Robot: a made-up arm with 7 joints. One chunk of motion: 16 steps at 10 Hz.
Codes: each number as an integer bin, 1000 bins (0 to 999) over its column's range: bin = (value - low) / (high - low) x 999, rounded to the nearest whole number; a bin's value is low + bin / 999 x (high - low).
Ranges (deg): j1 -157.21..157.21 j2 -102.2..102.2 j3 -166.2..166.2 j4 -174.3..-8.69 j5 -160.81..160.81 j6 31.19..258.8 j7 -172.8..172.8
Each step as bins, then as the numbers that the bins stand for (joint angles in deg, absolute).
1 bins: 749 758 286 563 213 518 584
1 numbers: 78.53 52.89 -71.04 -80.97 -92.24 149.21 29.23
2 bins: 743 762 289 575 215 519 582
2 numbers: 76.64 53.71 -70.04 -78.98 -91.59 149.44 28.54
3 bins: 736 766 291 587 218 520 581
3 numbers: 74.43 54.53 -69.37 -76.99 -90.63 149.67 28.19
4 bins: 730 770 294 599 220 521 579
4 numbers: 72.55 55.35 -68.38 -75.00 -89.98 149.89 27.50
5 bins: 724 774 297 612 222 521 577
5 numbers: 70.66 56.16 -67.38 -72.85 -89.34 149.89 26.81
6 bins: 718 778 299 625 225 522 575
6 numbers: 68.77 56.98 -66.71 -70.69 -88.37 150.12 26.12
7 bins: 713 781 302 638 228 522 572
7 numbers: 67.20 57.60 -65.71 -68.54 -87.41 150.12 25.08
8 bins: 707 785 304 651 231 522 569
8 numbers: 65.31 58.41 -65.05 -66.38 -86.44 150.12 24.04
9 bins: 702 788 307 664 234 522 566
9 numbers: 63.73 59.03 -64.05 -64.22 -85.48 150.12 23.01
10 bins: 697 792 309 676 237 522 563
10 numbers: 62.16 59.85 -63.39 -62.24 -84.51 150.12 21.97
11 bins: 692 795 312 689 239 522 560
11 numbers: 60.59 60.46 -62.39 -60.08 -83.87 150.12 20.93
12 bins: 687 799 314 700 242 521 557
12 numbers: 59.01 61.28 -61.72 -58.26 -82.90 149.89 19.89
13 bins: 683 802 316 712 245 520 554
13 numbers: 57.75 61.89 -61.06 -56.27 -81.93 149.67 18.85
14 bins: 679 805 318 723 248 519 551
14 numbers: 56.49 62.51 -60.39 -54.44 -80.97 149.44 17.82
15 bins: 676 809 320 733 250 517 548
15 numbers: 55.55 63.33 -59.73 -52.79 -80.32 148.98 16.78
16 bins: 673 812 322 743 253 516 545
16 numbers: 54.61 63.94 -59.06 -51.13 -79.36 148.75 15.74
